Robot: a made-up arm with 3 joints. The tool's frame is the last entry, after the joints.
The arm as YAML. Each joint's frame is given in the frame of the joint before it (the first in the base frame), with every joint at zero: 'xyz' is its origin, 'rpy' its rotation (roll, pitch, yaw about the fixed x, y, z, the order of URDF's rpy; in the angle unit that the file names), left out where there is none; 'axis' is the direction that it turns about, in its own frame. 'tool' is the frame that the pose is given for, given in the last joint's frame.
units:
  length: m
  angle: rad
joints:
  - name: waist
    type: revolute
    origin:
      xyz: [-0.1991, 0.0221, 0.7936]
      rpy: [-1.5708, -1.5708, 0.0]
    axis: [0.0, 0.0, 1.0]
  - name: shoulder
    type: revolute
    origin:
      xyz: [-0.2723, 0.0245, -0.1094]
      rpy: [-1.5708, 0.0, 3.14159]
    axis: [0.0, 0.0, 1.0]
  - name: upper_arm
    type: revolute
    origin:
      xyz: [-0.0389, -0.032, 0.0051]
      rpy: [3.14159, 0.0, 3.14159]
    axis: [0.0, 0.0, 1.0]
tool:
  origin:
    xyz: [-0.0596, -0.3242, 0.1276]
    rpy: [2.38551, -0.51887, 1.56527]
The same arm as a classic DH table. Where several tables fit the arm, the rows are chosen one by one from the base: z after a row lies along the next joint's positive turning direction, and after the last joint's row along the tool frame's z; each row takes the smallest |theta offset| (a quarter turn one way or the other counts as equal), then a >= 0, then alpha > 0; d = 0 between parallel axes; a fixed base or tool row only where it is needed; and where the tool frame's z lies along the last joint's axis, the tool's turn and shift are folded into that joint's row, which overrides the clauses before.
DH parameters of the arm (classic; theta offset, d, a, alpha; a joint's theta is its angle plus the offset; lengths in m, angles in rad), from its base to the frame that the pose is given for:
base (fixed): 0 0.7936 -0.1991 -1.5708
waist: 1.5708 -0.0873 0.2723 -1.5708
shoulder: 0.6884 0 -0.0504 3.1416
upper_arm: -0.4038 -0.0178 -0.2603 2.2546
tool (fixed): 0.6942 -0.2609 0 0

